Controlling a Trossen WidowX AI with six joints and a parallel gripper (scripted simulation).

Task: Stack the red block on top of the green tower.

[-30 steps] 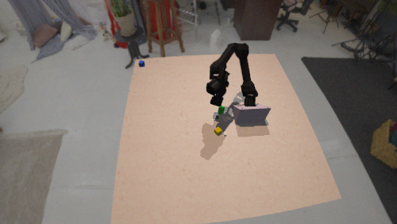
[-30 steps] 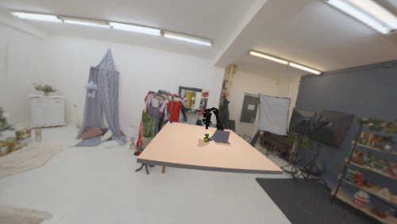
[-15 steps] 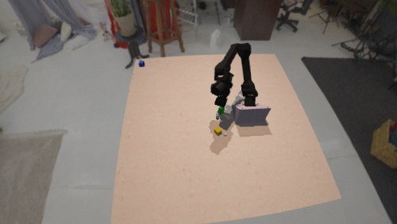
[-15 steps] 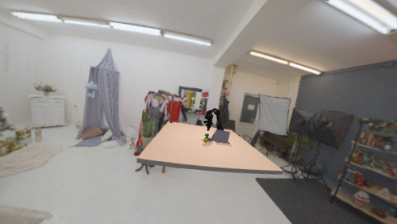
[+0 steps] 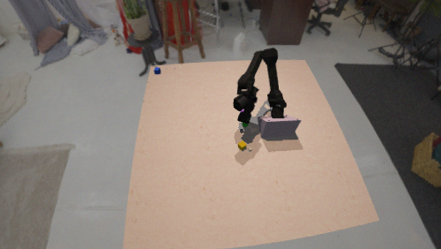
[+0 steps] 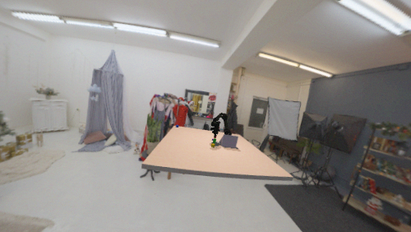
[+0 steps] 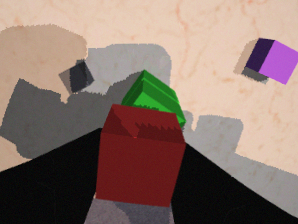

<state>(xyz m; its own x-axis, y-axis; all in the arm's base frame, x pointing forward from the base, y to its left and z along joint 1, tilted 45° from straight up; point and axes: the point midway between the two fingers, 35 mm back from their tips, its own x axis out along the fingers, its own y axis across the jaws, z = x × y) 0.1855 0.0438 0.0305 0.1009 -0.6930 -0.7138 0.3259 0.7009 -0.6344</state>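
Right now my gripper tip is 1 cm short of the purple block, 9 cm to the left of it and 7 cm above it. The rest, counted from my gripper tip: blue block: 65 cm ahead, 47 cm to the right, 6 cm below; then red block: 1 cm above; then yellow block: 2 cm ahead, 15 cm to the left, 6 cm below.
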